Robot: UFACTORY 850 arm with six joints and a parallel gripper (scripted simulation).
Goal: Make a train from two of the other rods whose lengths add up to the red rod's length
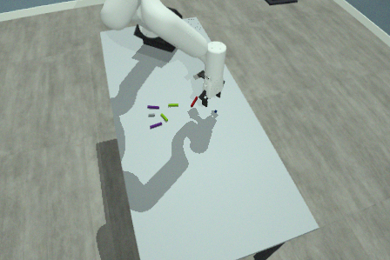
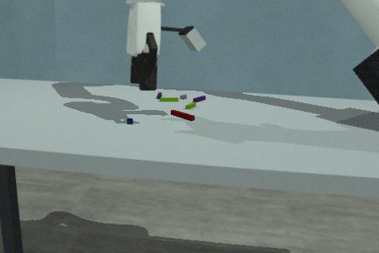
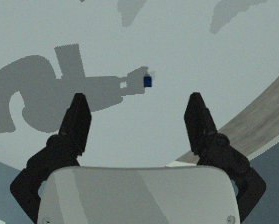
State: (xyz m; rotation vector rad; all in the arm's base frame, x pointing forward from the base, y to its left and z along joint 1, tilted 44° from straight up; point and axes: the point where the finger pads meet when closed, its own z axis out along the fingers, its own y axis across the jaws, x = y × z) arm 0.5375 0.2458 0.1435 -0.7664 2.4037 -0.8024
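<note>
My hand is 20 mm short of the blue rod, 20 mm to the right of it and 80 mm above it. The rest, counted from my hand: red rod (80 mm behind, 60 mm to the right, 80 mm below); grey rod (50 mm behind, 290 mm to the right, 80 mm below).
</note>
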